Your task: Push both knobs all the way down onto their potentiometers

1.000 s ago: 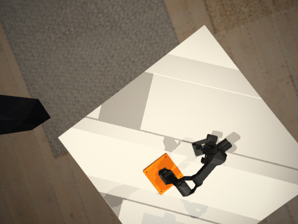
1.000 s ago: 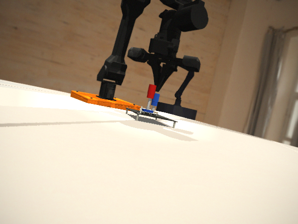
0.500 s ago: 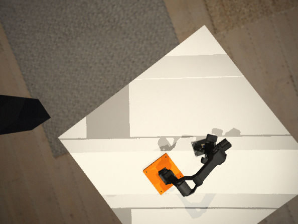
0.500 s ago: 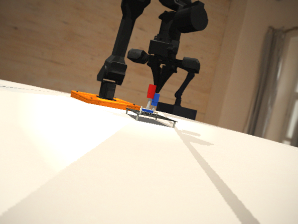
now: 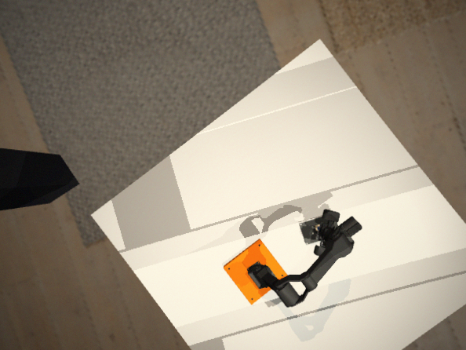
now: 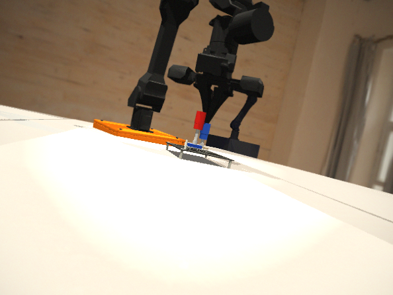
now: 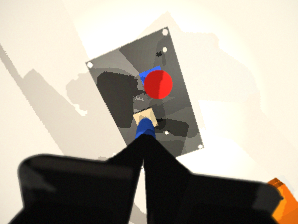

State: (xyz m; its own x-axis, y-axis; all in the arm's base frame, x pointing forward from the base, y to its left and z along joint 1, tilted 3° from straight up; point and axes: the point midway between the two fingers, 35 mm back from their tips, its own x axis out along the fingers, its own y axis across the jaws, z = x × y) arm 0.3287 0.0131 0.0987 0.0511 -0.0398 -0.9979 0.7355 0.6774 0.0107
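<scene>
Now: the blue knob 20 mm below my gripper tip. Also, from my gripper tip: red knob: 40 mm to the right, 30 mm ahead.
</scene>
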